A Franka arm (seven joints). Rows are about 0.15 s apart.
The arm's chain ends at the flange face. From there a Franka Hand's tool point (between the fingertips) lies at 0.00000 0.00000 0.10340 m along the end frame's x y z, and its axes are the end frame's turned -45 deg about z.
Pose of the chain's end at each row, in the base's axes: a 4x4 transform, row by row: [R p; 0 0 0 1], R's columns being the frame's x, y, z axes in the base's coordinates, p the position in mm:
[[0.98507 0.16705 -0.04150 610.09], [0.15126 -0.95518 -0.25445 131.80], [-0.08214 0.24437 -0.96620 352.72], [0 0 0 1]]
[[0.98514 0.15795 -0.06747 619.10], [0.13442 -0.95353 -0.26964 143.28], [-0.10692 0.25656 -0.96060 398.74], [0 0 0 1]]
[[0.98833 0.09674 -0.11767 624.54], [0.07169 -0.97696 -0.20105 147.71], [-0.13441 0.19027 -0.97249 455.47], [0 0 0 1]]
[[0.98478 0.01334 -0.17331 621.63], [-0.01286 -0.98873 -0.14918 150.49], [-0.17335 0.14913 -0.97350 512.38], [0 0 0 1]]
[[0.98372 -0.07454 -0.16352 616.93], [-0.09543 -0.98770 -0.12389 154.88], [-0.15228 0.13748 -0.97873 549.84], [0 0 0 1]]
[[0.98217 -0.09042 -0.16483 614.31], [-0.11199 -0.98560 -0.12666 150.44], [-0.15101 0.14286 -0.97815 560.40], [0 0 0 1]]
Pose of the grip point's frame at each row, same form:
[[0.57843 0.81467 -0.04150 605.80], [0.78237 -0.56846 -0.25445 105.49], [-0.23088 0.11471 -0.96620 252.81], [0 0 0 1]]
[[0.58491 0.80829 -0.06747 612.12], [0.76930 -0.57920 -0.26964 115.40], [-0.25702 0.10581 -0.96060 299.41], [0 0 0 1]]
[[0.63045 0.76726 -0.11767 612.37], [0.74151 -0.64012 -0.20105 126.92], [-0.22958 0.03950 -0.97249 354.91], [0 0 0 1]]
[[0.68691 0.70578 -0.17331 603.71], [0.69004 -0.70823 -0.14918 135.06], [-0.22803 -0.01713 -0.97350 411.72], [0 0 0 1]]
[[0.74830 0.64289 -0.16352 600.02], [0.63093 -0.76589 -0.12389 142.07], [-0.20489 -0.01047 -0.97873 448.64], [0 0 0 1]]
[[0.75844 0.63056 -0.16483 597.27], [0.61774 -0.77611 -0.12666 137.34], [-0.20780 -0.00576 -0.97815 459.26], [0 0 0 1]]

